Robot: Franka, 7 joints.
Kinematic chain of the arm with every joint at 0, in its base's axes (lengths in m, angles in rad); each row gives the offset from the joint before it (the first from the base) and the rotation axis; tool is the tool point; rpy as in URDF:
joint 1: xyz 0 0 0.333 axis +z
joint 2: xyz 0 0 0 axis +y
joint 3: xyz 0 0 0.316 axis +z
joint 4: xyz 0.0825 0 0 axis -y
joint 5: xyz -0.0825 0 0.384 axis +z
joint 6: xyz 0 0 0 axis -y
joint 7: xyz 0.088 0 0 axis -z
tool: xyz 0 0 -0.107 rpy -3.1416 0 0
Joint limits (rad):
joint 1: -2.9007..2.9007
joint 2: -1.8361..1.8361
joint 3: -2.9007..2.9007
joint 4: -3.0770..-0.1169
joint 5: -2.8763..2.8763
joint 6: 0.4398..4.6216
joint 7: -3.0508..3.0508
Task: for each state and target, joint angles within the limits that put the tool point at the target. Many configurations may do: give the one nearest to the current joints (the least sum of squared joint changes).
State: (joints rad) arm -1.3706 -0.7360 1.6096 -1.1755 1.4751 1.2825 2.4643
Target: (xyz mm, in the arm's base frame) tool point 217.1 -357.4 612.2
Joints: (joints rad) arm -2.1318 -0.4728 0.6542 -1.9885 1.0443 1.0534 2.4643
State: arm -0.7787 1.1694 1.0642 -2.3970 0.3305 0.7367 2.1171
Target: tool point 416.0 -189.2 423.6
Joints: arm -1.4905 0.8692 1.2394 -1.7488 0.4894 0.4812 2.1171
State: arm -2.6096 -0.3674 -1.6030 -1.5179 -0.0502 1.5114 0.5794
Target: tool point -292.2 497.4 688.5
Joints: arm -2.4077 -0.3303 -1.5539 -1.4281 -0.0439 1.7091 0.5794
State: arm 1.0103 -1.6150 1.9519 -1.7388 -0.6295 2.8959 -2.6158
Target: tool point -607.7 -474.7 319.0
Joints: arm 1.4415 -1.3101 1.7832 -1.4230 -0.5929 2.9577 -2.6158
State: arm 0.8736 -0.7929 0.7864 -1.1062 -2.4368 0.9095 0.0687
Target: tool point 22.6 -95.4 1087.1
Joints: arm 1.0326 -0.5819 0.0950 -1.0502 -2.3036 1.0376 0.0687
